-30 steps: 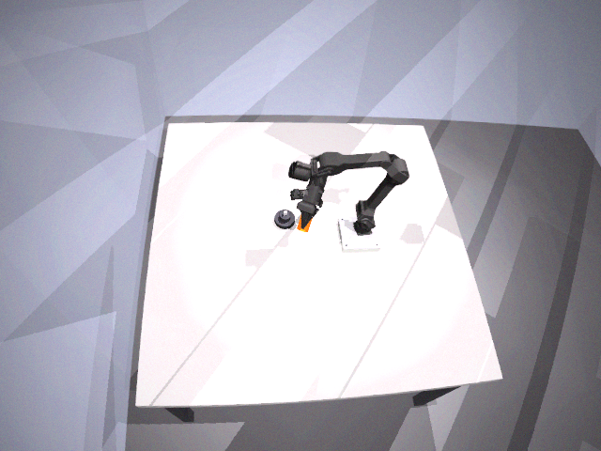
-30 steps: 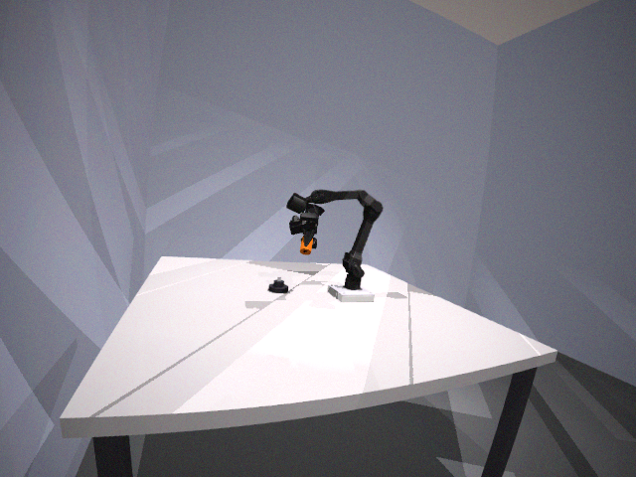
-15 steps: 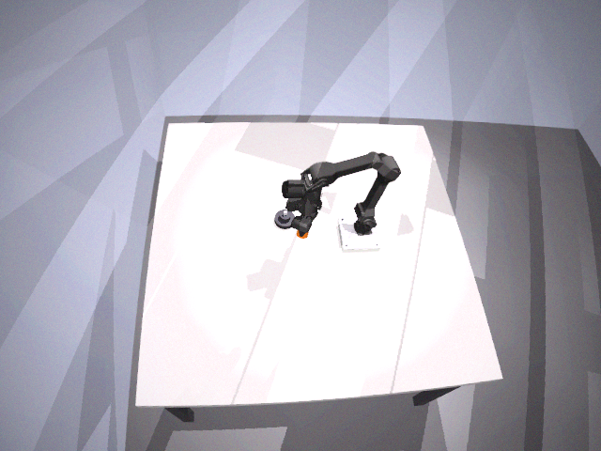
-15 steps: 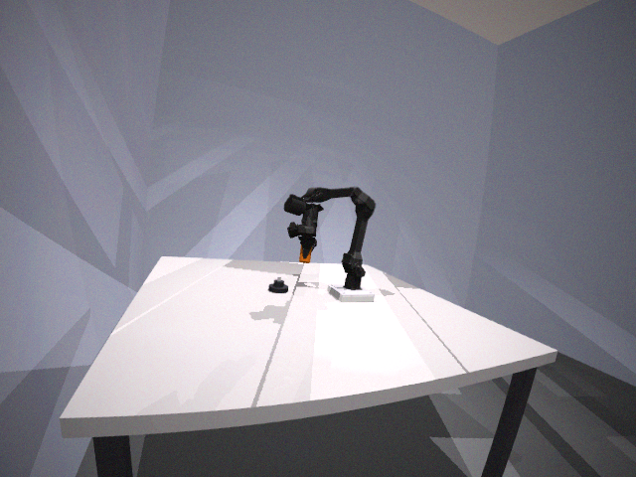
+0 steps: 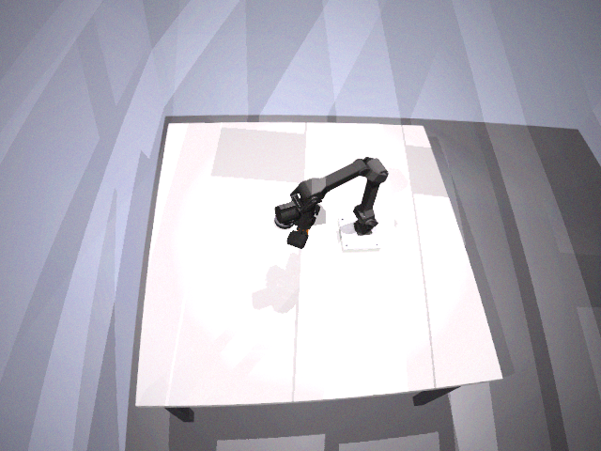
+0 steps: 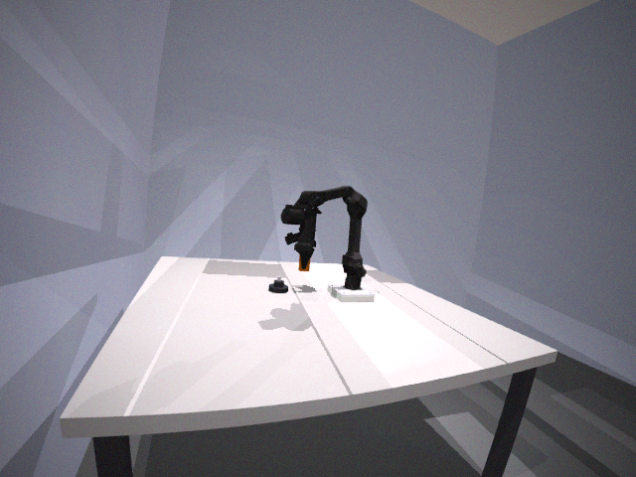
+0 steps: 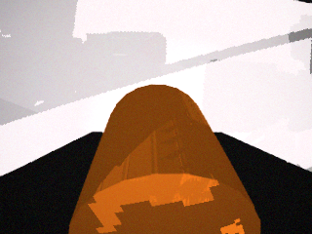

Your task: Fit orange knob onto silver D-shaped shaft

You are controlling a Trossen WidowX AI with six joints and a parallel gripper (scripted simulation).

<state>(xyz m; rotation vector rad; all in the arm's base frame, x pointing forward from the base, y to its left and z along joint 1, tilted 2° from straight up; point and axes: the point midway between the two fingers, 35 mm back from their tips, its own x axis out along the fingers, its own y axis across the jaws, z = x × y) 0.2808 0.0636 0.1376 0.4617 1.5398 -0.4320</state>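
Right now my gripper tip is 170 mm to the left of the pedestal, 110 mm above it and 20 mm short of it. The rest, counted from my gripper tip: orange knob: 30 mm above.
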